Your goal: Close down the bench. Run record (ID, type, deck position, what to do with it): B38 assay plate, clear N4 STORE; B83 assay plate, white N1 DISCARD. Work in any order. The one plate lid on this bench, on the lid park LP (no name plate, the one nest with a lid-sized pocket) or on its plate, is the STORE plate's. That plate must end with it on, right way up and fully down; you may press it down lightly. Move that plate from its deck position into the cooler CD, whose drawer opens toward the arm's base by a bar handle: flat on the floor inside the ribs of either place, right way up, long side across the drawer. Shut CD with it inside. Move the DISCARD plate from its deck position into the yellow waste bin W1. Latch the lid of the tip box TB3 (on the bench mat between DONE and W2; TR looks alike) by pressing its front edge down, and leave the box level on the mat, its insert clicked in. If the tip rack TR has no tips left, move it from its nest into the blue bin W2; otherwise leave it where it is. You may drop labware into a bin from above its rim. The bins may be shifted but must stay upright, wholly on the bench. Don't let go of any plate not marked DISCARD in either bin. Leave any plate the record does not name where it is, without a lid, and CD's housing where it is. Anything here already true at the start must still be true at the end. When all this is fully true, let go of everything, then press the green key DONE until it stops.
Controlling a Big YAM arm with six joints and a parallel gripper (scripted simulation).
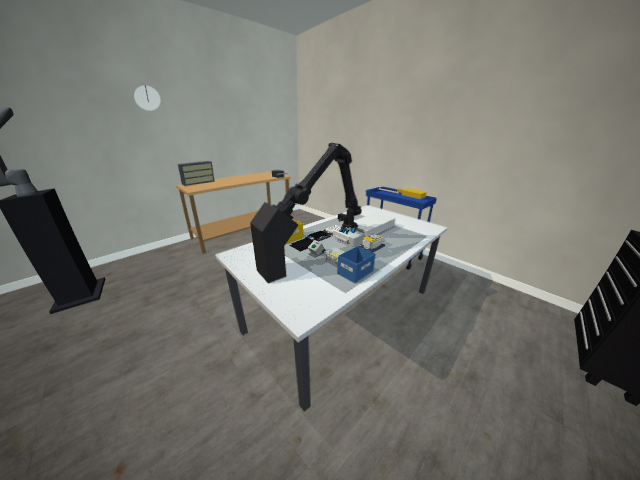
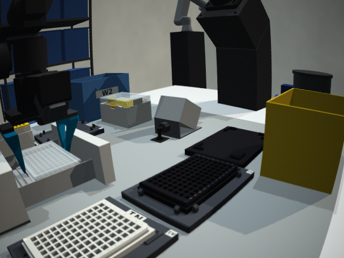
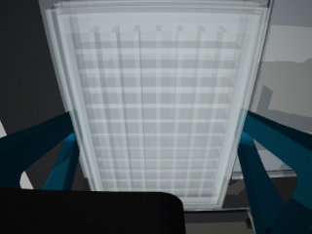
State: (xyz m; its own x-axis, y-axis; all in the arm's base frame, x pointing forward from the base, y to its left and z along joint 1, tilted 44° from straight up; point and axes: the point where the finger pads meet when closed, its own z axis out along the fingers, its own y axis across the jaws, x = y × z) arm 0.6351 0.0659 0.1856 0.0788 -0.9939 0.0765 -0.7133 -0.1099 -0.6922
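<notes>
The clear plate lid lies right at my hand. Also, from my hand: white plate: 2 cm ahead, 19 cm to the left, 2 cm below; cooler drawer: 3 cm ahead, 2 cm below; clear plate: right at my hand.
</notes>
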